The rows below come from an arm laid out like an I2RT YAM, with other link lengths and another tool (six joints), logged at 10 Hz.
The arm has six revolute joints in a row. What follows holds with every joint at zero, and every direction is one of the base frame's.
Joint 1 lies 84.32 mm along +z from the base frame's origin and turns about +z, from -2.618 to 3.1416 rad.
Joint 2 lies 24.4 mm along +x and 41.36 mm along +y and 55.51 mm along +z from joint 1 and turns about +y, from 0 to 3.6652 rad.
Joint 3 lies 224.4 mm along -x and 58.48 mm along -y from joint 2 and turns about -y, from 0 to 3.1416 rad.
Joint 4 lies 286.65 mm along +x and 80.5 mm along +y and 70.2 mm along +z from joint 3 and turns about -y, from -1.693 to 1.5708 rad.
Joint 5 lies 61.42 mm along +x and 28.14 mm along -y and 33.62 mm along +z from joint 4 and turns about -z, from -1.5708 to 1.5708 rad.
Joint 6 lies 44.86 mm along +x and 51.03 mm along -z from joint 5 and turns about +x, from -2.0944 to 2.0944 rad.
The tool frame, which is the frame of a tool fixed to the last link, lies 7 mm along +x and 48 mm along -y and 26 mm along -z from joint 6; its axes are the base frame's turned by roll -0.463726, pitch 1.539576 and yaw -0.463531 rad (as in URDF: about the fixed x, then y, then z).
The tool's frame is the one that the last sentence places.
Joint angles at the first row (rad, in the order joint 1, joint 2, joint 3, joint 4, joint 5, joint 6):
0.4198, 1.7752, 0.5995, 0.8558, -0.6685, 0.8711
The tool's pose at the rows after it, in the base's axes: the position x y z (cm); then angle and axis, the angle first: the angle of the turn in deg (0 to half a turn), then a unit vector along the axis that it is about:
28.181 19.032 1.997 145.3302 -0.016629 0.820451 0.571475
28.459 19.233 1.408 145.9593 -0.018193 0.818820 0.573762
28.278 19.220 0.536 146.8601 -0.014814 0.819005 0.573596
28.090 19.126 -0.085 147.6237 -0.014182 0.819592 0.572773
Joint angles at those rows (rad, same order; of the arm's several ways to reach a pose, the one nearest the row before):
0.4198, 1.8088, 0.6361, 0.8600, -0.6720, 0.8719
0.4198, 1.8492, 0.6564, 0.8783, -0.6834, 0.8757
0.4198, 1.8858, 0.6594, 0.9024, -0.6895, 0.8837
0.4183, 1.9091, 0.6594, 0.9146, -0.6979, 0.8845

